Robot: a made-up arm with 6 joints.
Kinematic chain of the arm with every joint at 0, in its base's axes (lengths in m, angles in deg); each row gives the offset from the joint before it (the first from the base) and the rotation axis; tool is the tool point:
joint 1: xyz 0 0 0.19 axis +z
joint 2: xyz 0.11 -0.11 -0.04 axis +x
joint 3: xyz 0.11 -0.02 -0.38 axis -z
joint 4: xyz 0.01 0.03 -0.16 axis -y
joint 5: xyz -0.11 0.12 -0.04 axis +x
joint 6: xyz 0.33 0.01 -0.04 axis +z
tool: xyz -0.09 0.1 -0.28
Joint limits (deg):
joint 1: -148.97..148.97
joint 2: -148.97..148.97
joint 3: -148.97..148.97
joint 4: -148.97..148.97
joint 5: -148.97..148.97
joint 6: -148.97..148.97
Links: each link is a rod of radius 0.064 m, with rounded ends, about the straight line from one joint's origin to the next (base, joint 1, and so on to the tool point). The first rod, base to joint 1, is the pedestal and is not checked.
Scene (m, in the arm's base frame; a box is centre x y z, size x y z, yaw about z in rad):
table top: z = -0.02
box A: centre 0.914 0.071 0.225 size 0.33 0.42 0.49 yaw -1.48
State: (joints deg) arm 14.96 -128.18 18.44 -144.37 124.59 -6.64
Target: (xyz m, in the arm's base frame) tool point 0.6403 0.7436 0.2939
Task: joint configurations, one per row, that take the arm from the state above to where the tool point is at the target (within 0.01 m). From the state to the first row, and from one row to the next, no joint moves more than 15 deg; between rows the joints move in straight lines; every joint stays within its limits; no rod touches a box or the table.
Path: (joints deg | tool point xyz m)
1: 27.62 -135.11 20.93 -137.06 128.63 -12.83 | 0.7646 -0.5915 0.5631
2: 40.29 -142.04 23.41 -129.75 132.66 -19.03 | 0.8489 -0.3176 0.6901
3: 52.95 -148.97 25.90 -122.44 136.70 -25.22 | 0.8290 -0.0275 0.7971
4: 67.39 -148.97 18.04 -127.74 133.58 -21.88 | 0.8398 0.1134 0.7661
5: 81.83 -148.97 10.19 -133.05 130.46 -18.55 | 0.8175 0.2523 0.7375
6: 96.27 -148.97 2.33 -138.36 127.34 -15.21 | 0.7645 0.3810 0.7124
7: 110.72 -148.97 -5.52 -143.66 124.22 -11.87 | 0.6848 0.4930 0.6913
8: 125.16 -148.97 -13.38 -148.97 121.10 -8.53 | 0.5841 0.5827 0.6749
9: 121.02 -143.83 0.35 -147.99 115.08 -2.25 | 0.6302 0.6402 0.5597
10: 116.89 -138.69 14.08 -147.00 109.06 4.03 | 0.6517 0.6860 0.4526
11: 112.75 -133.55 27.81 -146.02 103.04 10.31 | 0.6531 0.7202 0.3620
12: 108.62 -128.41 41.54 -145.04 97.02 16.59 | 0.6403 0.7436 0.2940

